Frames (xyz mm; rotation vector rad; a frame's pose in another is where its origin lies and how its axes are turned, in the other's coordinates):
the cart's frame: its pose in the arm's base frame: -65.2 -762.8 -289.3 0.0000 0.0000 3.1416
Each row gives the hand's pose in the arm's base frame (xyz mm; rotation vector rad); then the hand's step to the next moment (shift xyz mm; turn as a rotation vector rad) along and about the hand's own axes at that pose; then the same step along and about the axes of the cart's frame.
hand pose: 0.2 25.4 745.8 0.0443 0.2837 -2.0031
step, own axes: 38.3 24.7 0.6 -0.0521 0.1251 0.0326
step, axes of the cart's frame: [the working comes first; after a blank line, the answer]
step, axes of the arm's base frame: 5.4 -44.2 -9.9 0.1378 -0.0122 0.0174

-5.4 44.2 -9.9 -0.1378 0.0122 0.0174
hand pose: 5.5 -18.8 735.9 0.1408 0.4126 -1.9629
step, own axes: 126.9 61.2 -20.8 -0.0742 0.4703 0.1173
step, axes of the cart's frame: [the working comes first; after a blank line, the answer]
step, axes of the arm's base frame: 0.3 -124.6 -68.9 0.4665 -0.1490 0.0259

-0.3 124.6 -68.9 -0.4665 0.1490 0.0259
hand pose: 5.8 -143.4 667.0 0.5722 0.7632 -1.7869
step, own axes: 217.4 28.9 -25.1 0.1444 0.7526 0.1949
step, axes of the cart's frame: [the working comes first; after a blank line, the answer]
step, axes of the arm's base frame: -42.7 -127.4 -175.1 0.6610 -0.4118 -0.1370

42.7 127.4 -175.1 -0.6610 0.4118 -0.1370
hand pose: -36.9 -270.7 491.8 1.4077 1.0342 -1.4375
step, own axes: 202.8 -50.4 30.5 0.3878 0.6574 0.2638
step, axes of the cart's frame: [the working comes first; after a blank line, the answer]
step, axes of the arm's base frame: -57.9 -19.0 -202.2 0.5488 -0.4553 -0.3791

57.9 19.0 -202.2 -0.5488 0.4553 -0.3791
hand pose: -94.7 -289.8 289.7 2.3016 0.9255 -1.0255
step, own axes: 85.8 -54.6 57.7 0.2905 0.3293 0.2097
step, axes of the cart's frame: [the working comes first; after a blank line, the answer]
step, axes of the arm's base frame: -24.2 34.1 -109.2 0.2864 -0.2391 -0.3125

24.2 -34.1 -109.2 -0.2864 0.2391 -0.3125
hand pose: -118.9 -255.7 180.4 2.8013 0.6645 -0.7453
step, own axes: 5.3 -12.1 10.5 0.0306 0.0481 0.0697
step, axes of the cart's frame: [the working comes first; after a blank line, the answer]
step, axes of the arm's base frame: -6.0 9.9 -12.3 0.0158 -0.0499 -0.0733

6.0 -9.9 -12.3 -0.0158 0.0499 -0.0733
